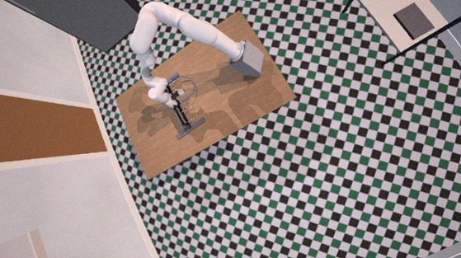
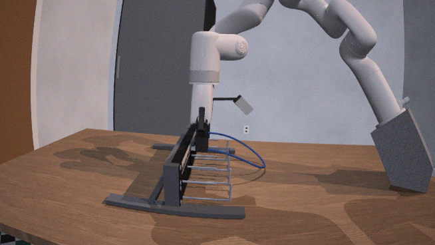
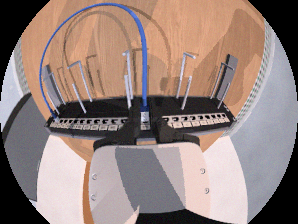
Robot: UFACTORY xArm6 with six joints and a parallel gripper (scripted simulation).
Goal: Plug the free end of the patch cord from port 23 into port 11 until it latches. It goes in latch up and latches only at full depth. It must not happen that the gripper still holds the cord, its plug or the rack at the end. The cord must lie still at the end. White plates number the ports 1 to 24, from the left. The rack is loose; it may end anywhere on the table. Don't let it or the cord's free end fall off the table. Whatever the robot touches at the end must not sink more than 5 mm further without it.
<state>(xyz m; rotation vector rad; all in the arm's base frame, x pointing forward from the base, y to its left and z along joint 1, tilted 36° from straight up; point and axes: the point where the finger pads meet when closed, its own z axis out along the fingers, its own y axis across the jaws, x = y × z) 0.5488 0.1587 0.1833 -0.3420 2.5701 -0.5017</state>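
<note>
My hand is 20 mm short of the plug and 10 mm above it.
</note>
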